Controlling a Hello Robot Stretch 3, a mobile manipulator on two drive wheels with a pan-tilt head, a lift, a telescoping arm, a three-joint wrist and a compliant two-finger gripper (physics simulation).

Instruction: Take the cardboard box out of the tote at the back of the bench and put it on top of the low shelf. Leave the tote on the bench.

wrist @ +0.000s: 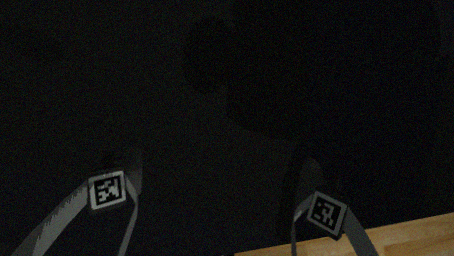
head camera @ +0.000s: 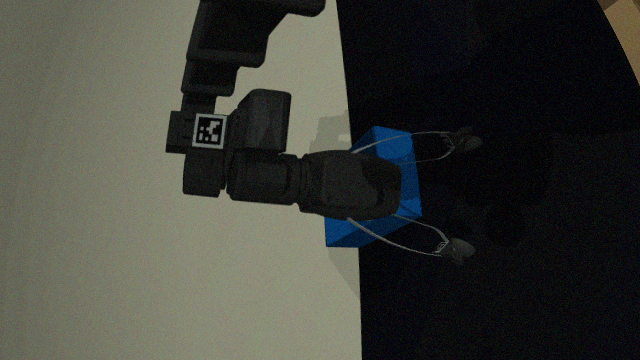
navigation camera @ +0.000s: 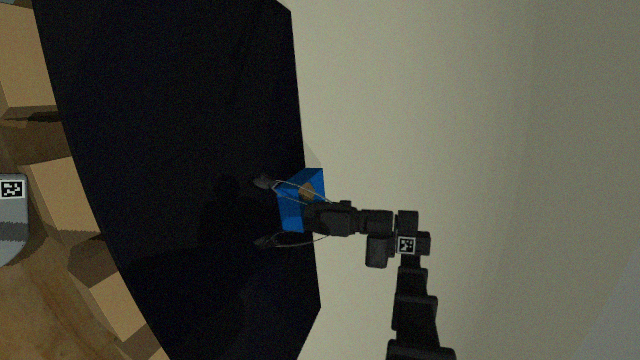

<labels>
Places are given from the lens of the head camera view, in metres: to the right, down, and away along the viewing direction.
gripper point(head camera: 476, 197): 0.20, 0.02, 0.48
blue tote point(head camera: 399, 150): 0.17, -0.07, 0.94
dark bench point(head camera: 542, 200): 0.36, 0.03, 0.56
The marked spots on the dark bench and the blue tote are 0.43 m apart.
</labels>
